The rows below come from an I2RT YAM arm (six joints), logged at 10 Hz.
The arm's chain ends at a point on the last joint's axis. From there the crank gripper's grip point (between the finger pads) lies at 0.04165 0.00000 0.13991 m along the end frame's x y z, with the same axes.
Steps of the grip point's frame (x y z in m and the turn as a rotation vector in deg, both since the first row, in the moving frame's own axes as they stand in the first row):
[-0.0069 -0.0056 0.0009 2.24 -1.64 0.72]
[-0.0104 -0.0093 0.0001 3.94 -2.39 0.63]
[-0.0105 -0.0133 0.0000 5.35 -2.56 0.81]
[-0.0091 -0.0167 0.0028 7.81 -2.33 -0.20]
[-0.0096 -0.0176 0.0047 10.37 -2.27 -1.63]
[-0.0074 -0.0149 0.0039 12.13 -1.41 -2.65]
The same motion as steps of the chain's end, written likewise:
[-0.0029 -0.0006 -0.0001 2.24 -1.64 0.72]
[-0.0046 -0.0001 -0.0012 3.94 -2.39 0.63]
[-0.0043 -0.0007 -0.0011 5.35 -2.56 0.81]
[-0.0034 0.0026 0.0025 7.81 -2.33 -0.20]
[-0.0037 0.0088 0.0056 10.37 -2.27 -1.63]
[-0.0032 0.0164 0.0063 12.13 -1.41 -2.65]

